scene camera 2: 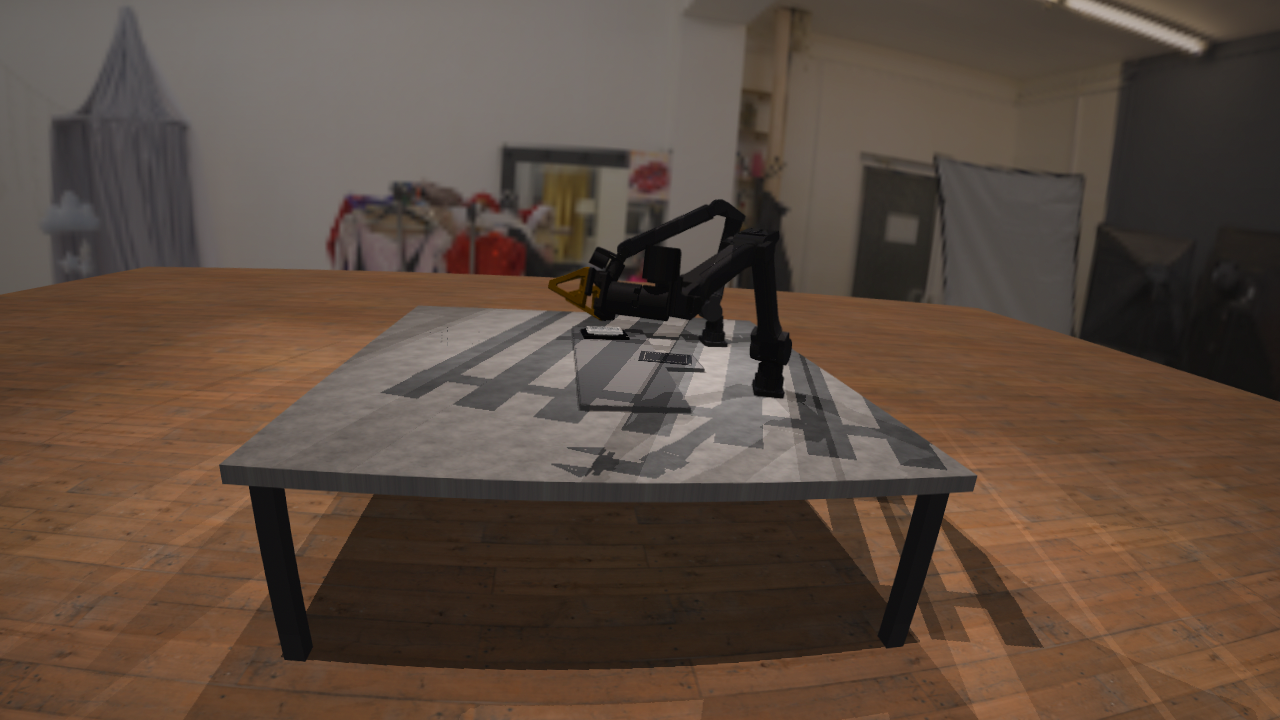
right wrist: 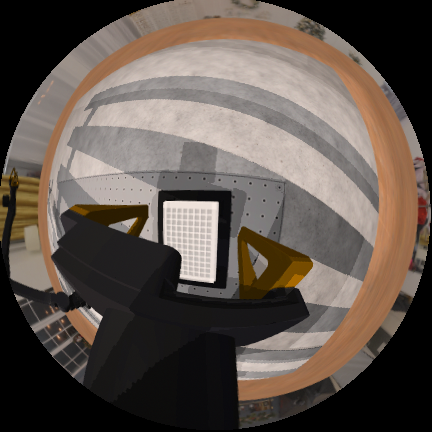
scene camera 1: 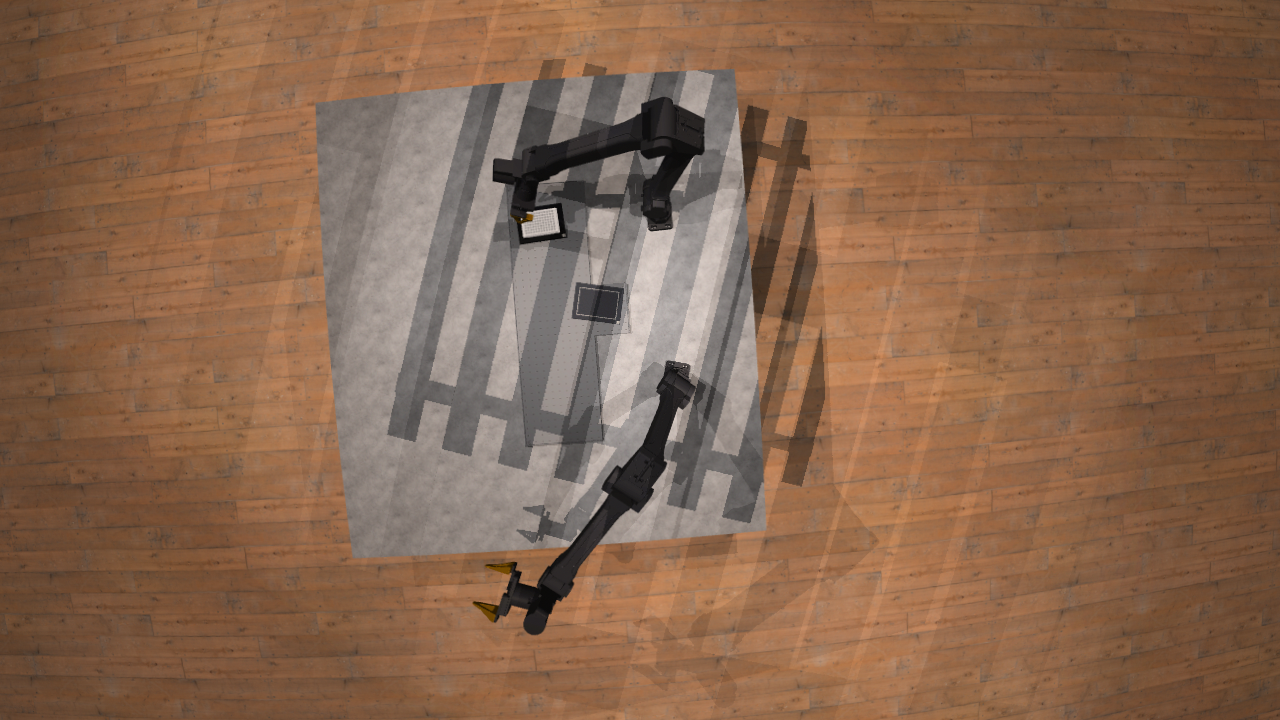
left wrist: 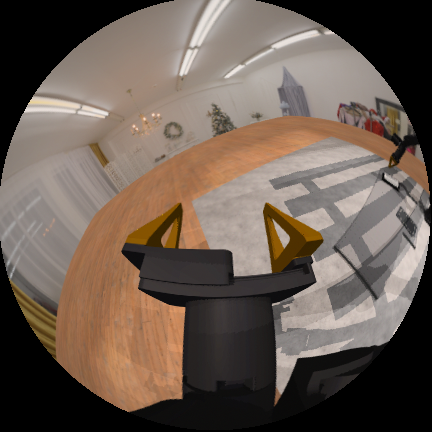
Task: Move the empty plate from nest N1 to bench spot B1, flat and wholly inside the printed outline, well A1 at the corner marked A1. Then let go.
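Frame: origin at the left arm's base, x ahead, y left, z up, level; centimetres.
Seen in the pictures: left gripper, fingertip midpoint: (scene camera 2: 557, 290) (scene camera 1: 479, 583) (left wrist: 223, 206); right gripper, fingertip midpoint: (right wrist: 192, 221) (scene camera 1: 521, 209) (left wrist: 388, 166); left arm's base at its link origin: (scene camera 2: 767, 391) (scene camera 1: 675, 378); right arm's base at its link origin: (scene camera 2: 712, 343) (scene camera 1: 658, 213).
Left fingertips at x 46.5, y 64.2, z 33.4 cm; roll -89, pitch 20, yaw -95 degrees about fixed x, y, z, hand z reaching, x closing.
Note:
Offsets run from my left fingertips to a thing's top centre. "spot": to the spot under its first point. Level surfaces: height alone.
The white well plate {dy -108.9, dx +10.3, dz -29.4 cm} (scene camera 1: 540, 222) (scene camera 2: 604, 331) (right wrist: 191, 242) sits flat in the black nest N1 {dy -109.0, dx +10.3, dz -30.3 cm} (scene camera 1: 563, 234) (right wrist: 225, 240), towards the top of the board in scene camera 1. The bench spot B1 {spot: dy -85.2, dx -14.5, dz -31.9 cm} (scene camera 1: 597, 303) (scene camera 2: 665, 358) is a dark pad with a thin pale printed outline, lower and to the right of the nest. My right gripper (right wrist: 192, 221) is open above the plate, its fingers on either side of it in the right wrist view and not touching it. My left gripper (scene camera 1: 486, 589) (left wrist: 223, 206) is open and empty, beyond the table's lower edge in scene camera 1. The corner marking A1 is too small to read.
A thin perforated board {dz -31.9 cm} (scene camera 1: 550, 376) (scene camera 2: 617, 385) lies on the grey table {dz -33.4 cm} (scene camera 1: 384, 501) (scene camera 2: 358, 447) under the nest. The bases of my two arms stand on the table to the right of the board in scene camera 1. Striped shadows cross the table.

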